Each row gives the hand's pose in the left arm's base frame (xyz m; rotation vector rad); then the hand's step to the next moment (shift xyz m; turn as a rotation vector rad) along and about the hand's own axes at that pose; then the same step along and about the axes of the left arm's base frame.
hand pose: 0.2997 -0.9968 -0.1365 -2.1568 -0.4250 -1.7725
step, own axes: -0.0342 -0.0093 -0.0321 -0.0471 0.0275 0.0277
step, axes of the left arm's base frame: -0.0388 -0.0061 -0.0272 0.0273 -0.0145 -0.0528
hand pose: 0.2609 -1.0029 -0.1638 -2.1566 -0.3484 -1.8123
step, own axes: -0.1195 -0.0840 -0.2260 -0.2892 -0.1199 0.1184
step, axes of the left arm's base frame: -0.2581 -0.0072 -0.0759 0.0129 0.1583 -0.2946
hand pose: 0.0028 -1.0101 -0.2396 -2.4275 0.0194 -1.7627
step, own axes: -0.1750 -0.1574 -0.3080 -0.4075 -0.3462 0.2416
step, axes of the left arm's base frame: -0.3578 0.1393 -0.0529 0.0762 0.4065 -0.4162
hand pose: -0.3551 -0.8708 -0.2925 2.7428 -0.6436 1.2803
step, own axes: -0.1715 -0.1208 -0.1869 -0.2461 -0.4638 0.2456
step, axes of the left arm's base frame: -0.1863 0.2100 0.0111 0.2169 0.4566 -0.2836
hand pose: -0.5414 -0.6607 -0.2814 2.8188 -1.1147 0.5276
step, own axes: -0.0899 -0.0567 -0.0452 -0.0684 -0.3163 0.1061
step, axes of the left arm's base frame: -0.0359 0.1086 0.0158 0.1976 0.2578 -0.1022
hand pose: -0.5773 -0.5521 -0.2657 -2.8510 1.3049 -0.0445
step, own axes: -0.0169 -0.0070 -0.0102 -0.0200 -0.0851 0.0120
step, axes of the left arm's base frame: -0.0060 0.0174 0.0099 0.0517 0.0707 -0.0110
